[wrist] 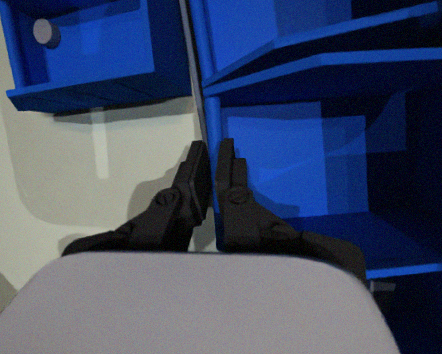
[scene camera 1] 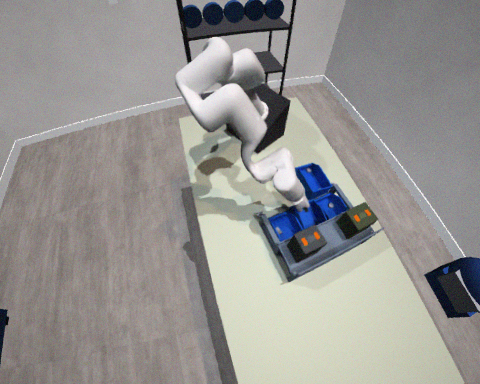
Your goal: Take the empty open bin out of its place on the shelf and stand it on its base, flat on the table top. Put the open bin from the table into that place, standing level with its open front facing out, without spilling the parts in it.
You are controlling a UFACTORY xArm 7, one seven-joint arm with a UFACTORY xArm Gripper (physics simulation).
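Places are measured from the arm's base along level axes (x right, y ahead, z up), in millimetres.
Pixels of known places: gripper, between the fingertips: (wrist: 216,158).
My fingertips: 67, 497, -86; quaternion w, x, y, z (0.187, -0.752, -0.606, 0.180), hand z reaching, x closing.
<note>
Ahead of a thing's pixels: the offset from my fingertips to its top centre, as dx, dy, dz. "spot": to the spot under its first point. Level surfaces: height alone.
The empty blue open bin @[spot: +11, +58, -41] (scene camera 1: 308,219) (wrist: 290,165) is in the middle place of the shelf @[spot: +41, +214, +32] (scene camera 1: 332,248), between two other blue bins. My gripper (scene camera 1: 305,208) (wrist: 216,158) is shut on the front lip of this bin, with one finger outside the lip and one inside. No parts show on the visible floor of the bin; its far side is dark in the wrist view. The other open bin @[spot: -159, -94, -68] (scene camera 1: 314,180) (wrist: 105,47) stands on the table top @[dz -70] (scene camera 1: 320,320) (wrist: 45,185), apart from the gripper, with a grey round part @[-169, -153, -57] (wrist: 45,32) in it.
Blue bins with grey parts stand on both sides, one @[spot: +117, +28, -61] (scene camera 1: 283,227) at the left and one (scene camera 1: 331,205) (wrist: 240,30) at the right in the scene view. A dark grey box @[+144, +156, +154] (scene camera 1: 311,246) and a dark green box @[-85, +185, +128] (scene camera 1: 354,221), both with orange marks, sit on top of the shelf.
</note>
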